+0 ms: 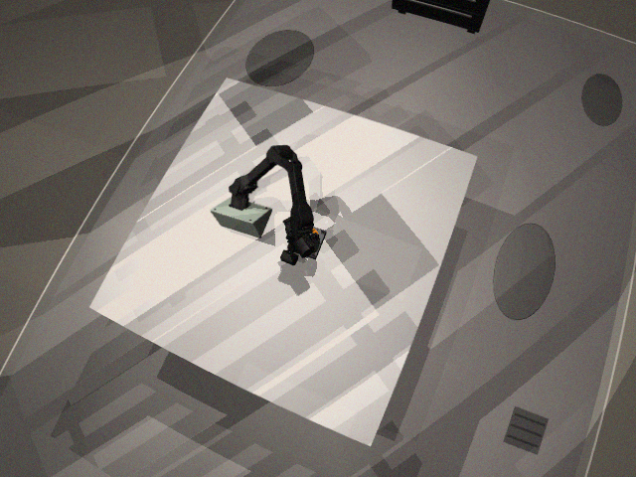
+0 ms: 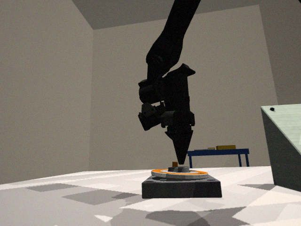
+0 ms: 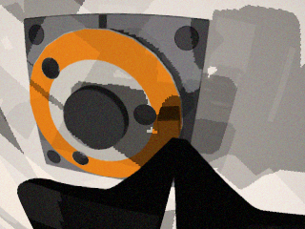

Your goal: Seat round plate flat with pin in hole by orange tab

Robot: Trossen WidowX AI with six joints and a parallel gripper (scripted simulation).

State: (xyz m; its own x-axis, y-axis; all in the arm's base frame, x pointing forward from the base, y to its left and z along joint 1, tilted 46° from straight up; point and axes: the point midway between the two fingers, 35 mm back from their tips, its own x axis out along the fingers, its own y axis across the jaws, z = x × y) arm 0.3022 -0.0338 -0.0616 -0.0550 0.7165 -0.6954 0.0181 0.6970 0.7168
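My gripper tip is 30 mm to the right of the round plate, 10 mm short of it and 10 mm above it. Also, from my gripper tip: dark square base 50 mm to the left, 20 mm below, 10 mm ahead.
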